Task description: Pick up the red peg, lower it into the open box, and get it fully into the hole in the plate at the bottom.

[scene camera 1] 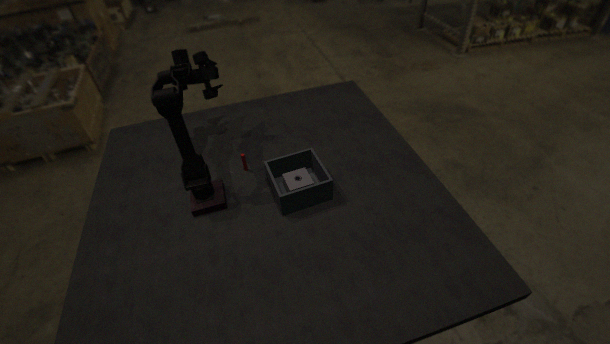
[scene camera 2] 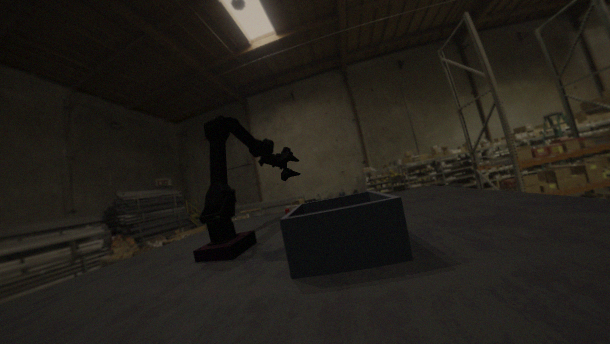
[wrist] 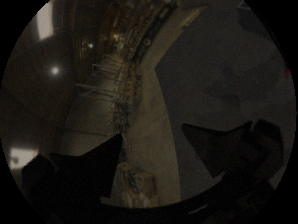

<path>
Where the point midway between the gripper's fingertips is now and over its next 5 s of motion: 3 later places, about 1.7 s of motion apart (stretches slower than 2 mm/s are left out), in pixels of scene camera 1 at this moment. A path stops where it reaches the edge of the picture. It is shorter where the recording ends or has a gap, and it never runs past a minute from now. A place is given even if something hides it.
My gripper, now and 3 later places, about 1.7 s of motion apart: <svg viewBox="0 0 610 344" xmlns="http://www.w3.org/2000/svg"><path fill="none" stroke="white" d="M219 74L240 149L253 156L297 173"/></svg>
</path>
